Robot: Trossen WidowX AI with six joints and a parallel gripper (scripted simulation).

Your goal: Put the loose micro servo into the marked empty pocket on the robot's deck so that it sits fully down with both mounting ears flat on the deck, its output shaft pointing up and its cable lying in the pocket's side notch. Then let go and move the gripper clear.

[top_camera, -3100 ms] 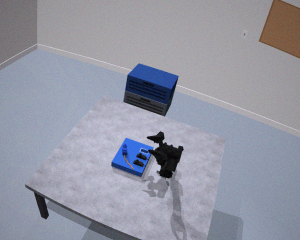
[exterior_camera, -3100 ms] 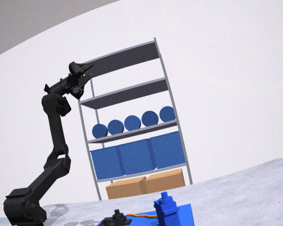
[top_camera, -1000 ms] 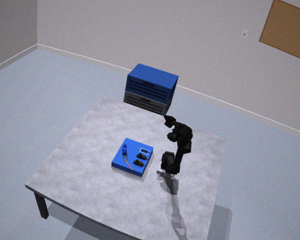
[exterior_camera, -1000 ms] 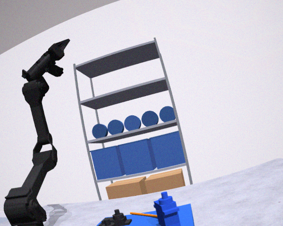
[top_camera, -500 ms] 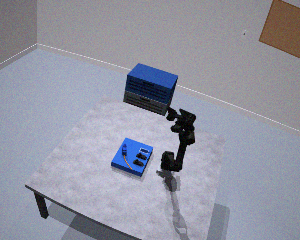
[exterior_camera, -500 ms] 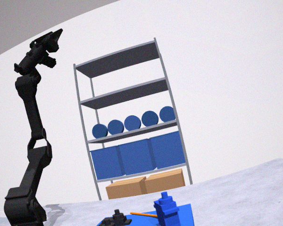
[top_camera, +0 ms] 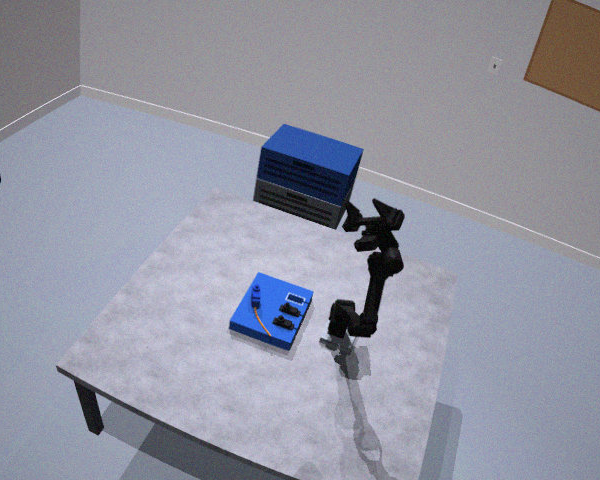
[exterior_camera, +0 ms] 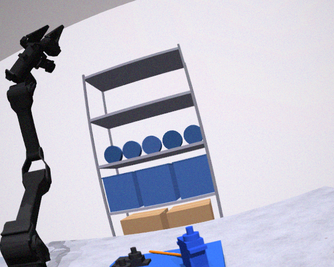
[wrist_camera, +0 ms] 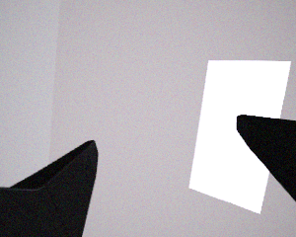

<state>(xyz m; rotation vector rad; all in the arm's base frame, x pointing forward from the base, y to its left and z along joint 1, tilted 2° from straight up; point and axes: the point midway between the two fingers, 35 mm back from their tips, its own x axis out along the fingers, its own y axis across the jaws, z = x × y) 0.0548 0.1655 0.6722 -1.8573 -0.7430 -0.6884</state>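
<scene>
Right now the blue deck is 25 cm ahead of my gripper tip, 18 cm to the right of it and 70 cm below it.
</scene>
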